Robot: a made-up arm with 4 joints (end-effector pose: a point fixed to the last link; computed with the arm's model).
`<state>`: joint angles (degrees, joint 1 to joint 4).
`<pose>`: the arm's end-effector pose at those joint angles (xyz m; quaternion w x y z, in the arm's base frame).
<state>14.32 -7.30 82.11 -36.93</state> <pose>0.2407 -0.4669 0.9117 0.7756 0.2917 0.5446 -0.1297</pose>
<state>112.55 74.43 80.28 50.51</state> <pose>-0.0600 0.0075 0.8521 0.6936 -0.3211 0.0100 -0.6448</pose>
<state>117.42 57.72 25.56 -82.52</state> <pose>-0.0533 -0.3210 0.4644 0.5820 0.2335 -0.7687 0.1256</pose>
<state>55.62 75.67 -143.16 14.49</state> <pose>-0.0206 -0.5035 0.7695 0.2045 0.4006 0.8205 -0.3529</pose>
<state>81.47 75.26 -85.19 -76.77</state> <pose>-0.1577 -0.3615 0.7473 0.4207 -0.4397 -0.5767 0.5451</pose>
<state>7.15 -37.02 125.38 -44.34</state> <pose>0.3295 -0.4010 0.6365 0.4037 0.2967 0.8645 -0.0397</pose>
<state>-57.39 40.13 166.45 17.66</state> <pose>0.2191 -0.4573 0.6053 0.3801 0.1056 -0.9112 0.1187</pose>
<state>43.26 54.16 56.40 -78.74</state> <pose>-0.1447 -0.2534 0.9427 0.8854 0.3098 -0.1449 -0.3148</pose>
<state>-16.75 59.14 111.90 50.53</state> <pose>0.4767 -0.1954 0.7740 0.2025 -0.4504 0.8695 0.0085</pose>
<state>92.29 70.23 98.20 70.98</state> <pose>0.0827 -0.0529 0.9505 0.6670 -0.4802 0.3354 -0.4604</pose>
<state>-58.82 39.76 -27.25 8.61</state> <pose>0.3260 -0.2141 1.1504 0.8970 -0.2986 0.2481 0.2116</pose>
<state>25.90 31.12 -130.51 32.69</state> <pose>0.0700 -0.4173 0.5524 0.1410 -0.2027 -0.9681 -0.0438</pose>
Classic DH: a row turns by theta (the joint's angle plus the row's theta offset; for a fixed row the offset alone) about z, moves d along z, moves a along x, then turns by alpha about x. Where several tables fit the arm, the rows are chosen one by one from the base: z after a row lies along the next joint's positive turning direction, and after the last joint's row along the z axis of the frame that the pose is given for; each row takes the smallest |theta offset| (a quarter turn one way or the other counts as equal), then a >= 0, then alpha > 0; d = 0 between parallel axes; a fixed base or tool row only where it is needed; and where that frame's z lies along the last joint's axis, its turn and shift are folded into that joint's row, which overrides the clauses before.
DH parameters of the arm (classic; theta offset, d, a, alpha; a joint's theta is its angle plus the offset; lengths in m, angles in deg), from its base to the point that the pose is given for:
base (fixed): -3.36 0.7264 0.1932 85.83
joint 1: -89.75 0.1346 -0.074 86.65
joint 2: -4.18 0.045 0.02 90
joint 3: 0 -0.12 -0.09 -90
joint 4: 90 0.12 0.12 -90
tool (fixed): 90 0.17 0 0

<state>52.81 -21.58 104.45 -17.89</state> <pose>0.3052 -0.4052 0.9147 0.8708 0.1335 0.4596 0.1125</pose>
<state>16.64 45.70 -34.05 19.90</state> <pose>-0.1967 -0.1551 0.9423 0.7491 -0.5257 -0.4031 0.0009</pose>
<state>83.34 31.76 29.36 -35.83</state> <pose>-0.2075 -0.3265 0.7329 0.8697 0.0712 -0.4865 -0.0440</pose>
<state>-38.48 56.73 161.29 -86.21</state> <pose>0.4385 -0.2927 0.9630 0.0223 -0.2573 0.3647 -0.8946</pose>
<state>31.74 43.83 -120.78 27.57</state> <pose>0.0026 -0.4480 0.6049 0.1445 -0.3001 -0.9409 0.0615</pose>
